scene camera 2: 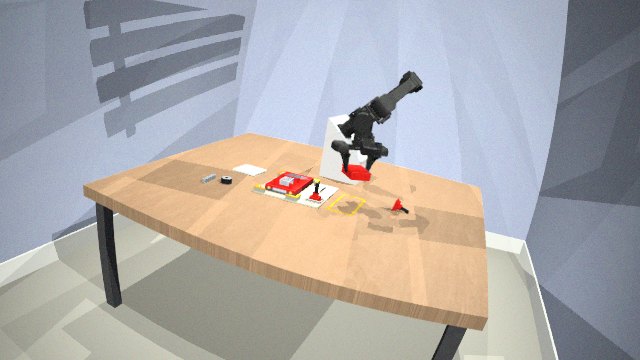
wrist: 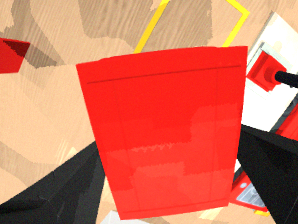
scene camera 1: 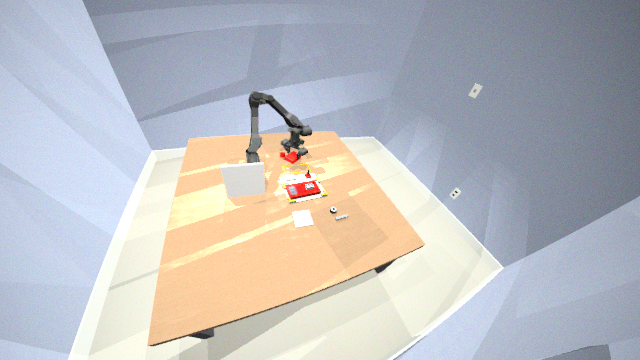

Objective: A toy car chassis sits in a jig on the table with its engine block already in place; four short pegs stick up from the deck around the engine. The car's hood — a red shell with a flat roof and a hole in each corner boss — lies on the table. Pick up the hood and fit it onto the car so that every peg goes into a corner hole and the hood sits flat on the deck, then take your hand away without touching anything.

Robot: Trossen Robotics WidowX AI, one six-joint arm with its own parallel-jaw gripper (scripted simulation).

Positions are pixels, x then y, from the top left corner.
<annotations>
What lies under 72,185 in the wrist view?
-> My gripper.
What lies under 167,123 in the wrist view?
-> A red hood.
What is my gripper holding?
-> A red hood.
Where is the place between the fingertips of my gripper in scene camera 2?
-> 356,173
</annotations>
